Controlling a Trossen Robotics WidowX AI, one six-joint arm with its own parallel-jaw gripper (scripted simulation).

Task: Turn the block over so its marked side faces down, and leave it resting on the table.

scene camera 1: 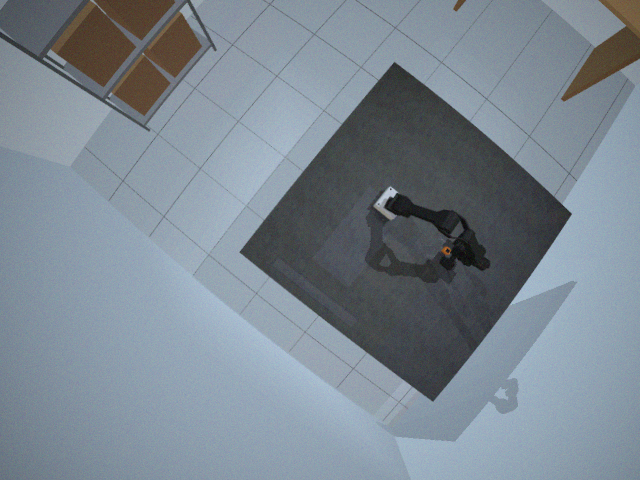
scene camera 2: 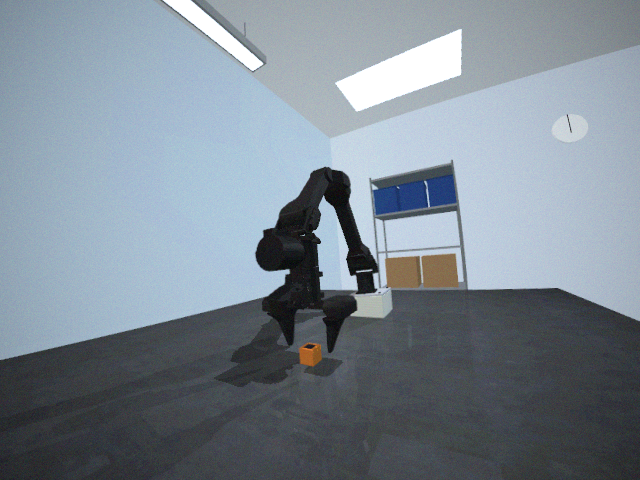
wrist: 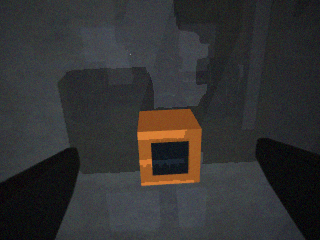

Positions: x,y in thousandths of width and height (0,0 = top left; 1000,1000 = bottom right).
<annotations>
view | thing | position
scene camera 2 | gripper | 484,726
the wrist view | gripper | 527,631
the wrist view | orange block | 530,590
</annotations>
